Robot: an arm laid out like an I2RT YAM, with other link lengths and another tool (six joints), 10 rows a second.
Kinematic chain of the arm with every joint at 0, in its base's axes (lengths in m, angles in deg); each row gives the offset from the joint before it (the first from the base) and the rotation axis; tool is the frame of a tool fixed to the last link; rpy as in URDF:
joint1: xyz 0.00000 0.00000 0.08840 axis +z
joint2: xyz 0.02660 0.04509 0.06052 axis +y
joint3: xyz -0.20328 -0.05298 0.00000 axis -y
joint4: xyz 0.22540 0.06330 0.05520 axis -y
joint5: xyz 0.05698 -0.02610 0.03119 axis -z
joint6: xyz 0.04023 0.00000 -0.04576 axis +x
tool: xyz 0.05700 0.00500 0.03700 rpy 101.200 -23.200 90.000
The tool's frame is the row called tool.
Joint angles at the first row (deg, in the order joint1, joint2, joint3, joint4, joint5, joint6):
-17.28 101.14 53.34 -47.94 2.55 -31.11
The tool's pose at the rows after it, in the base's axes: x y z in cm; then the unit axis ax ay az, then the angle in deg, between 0 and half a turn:
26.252, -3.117, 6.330, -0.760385, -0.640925, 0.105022, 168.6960
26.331, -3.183, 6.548, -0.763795, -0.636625, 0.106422, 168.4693
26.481, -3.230, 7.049, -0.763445, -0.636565, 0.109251, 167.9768
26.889, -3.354, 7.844, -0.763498, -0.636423, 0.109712, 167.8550
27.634, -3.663, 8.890, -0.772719, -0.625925, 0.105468, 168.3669
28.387, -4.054, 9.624, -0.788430, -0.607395, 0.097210, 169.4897
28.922, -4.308, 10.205, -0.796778, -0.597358, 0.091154, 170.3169
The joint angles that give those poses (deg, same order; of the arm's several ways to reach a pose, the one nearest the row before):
-17.28 101.14 53.54 -47.31 2.55 -30.81
-17.28 101.14 54.19 -48.25 2.59 -30.17
-17.28 101.14 55.66 -50.30 2.59 -30.17
-17.28 101.12 57.91 -52.71 2.57 -30.15
-17.28 101.12 60.84 -54.96 2.52 -28.58
-17.28 101.12 62.83 -55.53 2.55 -25.85
-17.28 101.12 64.36 -56.01 2.57 -24.38

